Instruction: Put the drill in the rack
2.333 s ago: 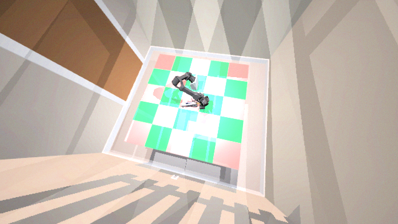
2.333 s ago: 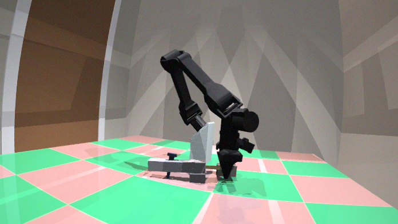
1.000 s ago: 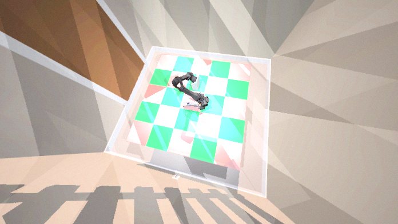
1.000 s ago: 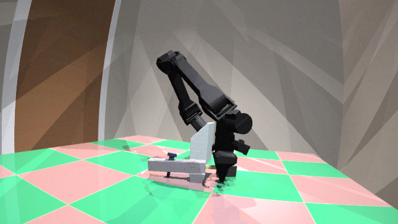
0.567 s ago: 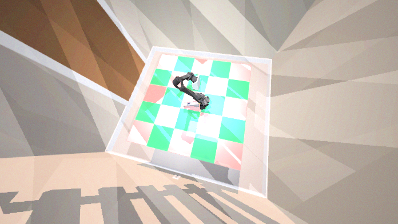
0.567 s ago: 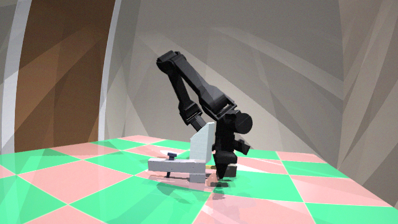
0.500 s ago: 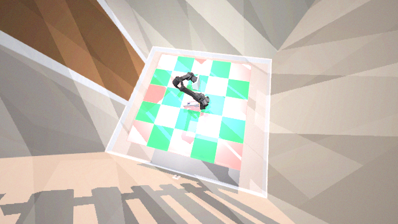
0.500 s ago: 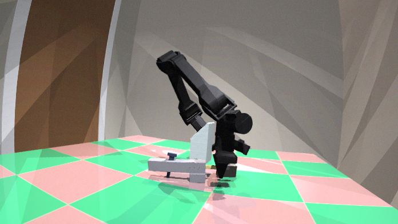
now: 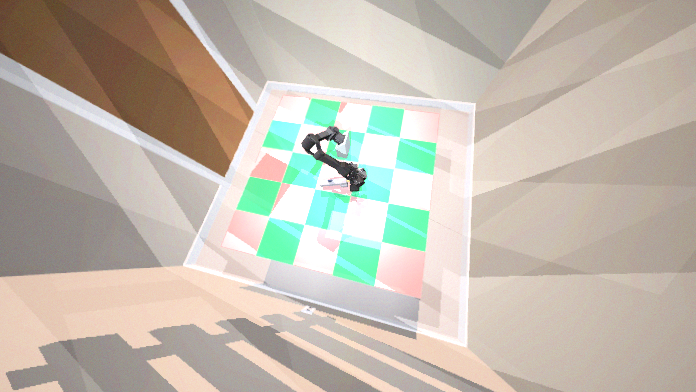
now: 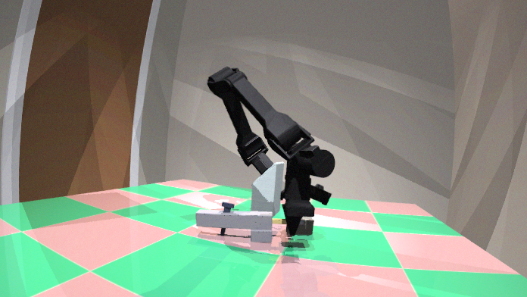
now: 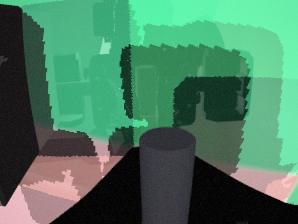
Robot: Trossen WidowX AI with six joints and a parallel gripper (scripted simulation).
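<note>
My gripper tip is 4 cm to the left of the drill, 3 cm below it and 1 cm short of it. The rest, counted from my gripper tip: rack: 8 cm behind; key: 16 cm to the right, 5 cm ahead, 4 cm above.
</note>
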